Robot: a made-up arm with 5 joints.
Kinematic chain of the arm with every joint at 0, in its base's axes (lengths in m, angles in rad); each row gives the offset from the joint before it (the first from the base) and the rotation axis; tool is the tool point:
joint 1: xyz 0 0 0.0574 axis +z
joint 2: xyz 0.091 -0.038 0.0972 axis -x
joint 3: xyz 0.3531 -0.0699 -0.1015 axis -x
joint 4: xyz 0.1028 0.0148 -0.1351 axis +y
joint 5: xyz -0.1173 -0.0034 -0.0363 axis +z
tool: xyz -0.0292 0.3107 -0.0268
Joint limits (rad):
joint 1: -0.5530..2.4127
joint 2: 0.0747..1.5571
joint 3: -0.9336..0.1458
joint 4: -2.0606..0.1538
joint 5: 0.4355..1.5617
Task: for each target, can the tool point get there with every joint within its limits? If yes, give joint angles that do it. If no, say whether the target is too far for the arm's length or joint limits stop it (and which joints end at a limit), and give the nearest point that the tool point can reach.
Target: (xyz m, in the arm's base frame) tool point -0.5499 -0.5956 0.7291
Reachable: no: joint limits stop it (at a limit: joint 1, joint 2, joint 3, joint 5) | nearest point -0.1052 -0.5767 0.2921 | short by 0.624 m
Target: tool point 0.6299 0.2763 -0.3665
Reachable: yes | joints 0.2910 0.3510 -0.3066 -1.7999 0.6445
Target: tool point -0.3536 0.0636 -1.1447
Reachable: no: too far | nearest point -0.3533 0.2867 -0.4838 | short by 0.698 m
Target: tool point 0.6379 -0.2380 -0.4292
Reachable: yes | joints -0.2166 0.4743 -0.2088 -1.7452 0.8784
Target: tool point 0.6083 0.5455 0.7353
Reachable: no: joint limits stop it (at a limit: joint 2, joint 3, joint 5) | nearest point 0.6199 0.5559 0.3116 | short by 0.424 m
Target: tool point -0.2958 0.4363 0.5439
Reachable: no: joint limits stop it (at a limit: joint 2, joint 3, joint 4, joint 5) | nearest point -0.1819 0.2683 0.1697 | short by 0.426 m
